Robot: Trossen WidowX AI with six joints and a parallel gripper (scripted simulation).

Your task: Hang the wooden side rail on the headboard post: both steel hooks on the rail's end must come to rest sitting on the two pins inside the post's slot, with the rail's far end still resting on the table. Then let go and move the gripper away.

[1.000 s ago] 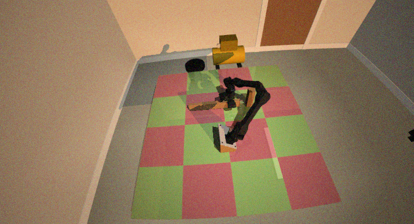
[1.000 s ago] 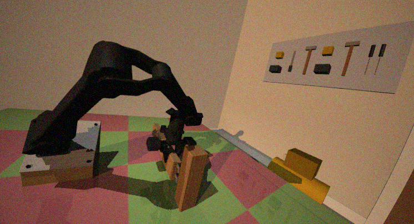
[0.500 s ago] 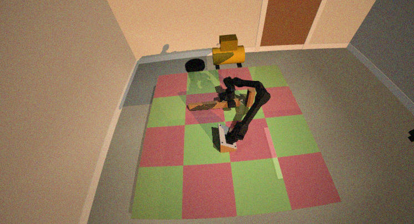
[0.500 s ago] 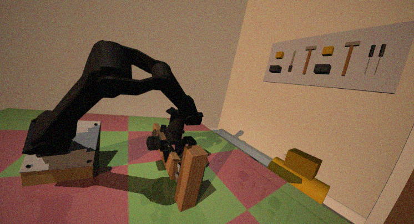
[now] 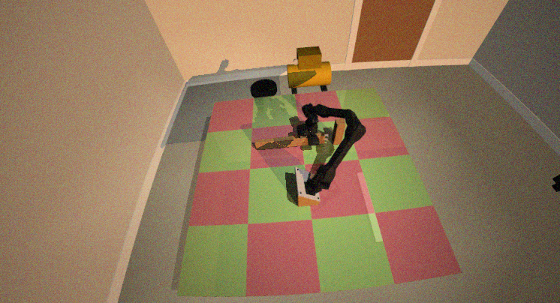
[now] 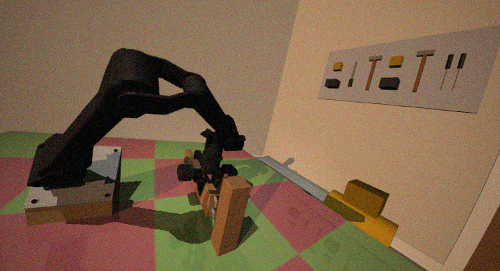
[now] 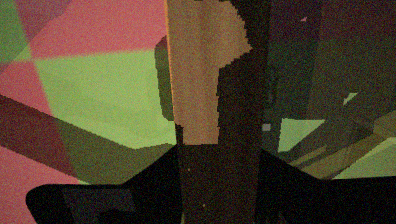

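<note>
Right now my gripper tip is 160 mm to the left of the headboard post and 40 mm below it.
</note>
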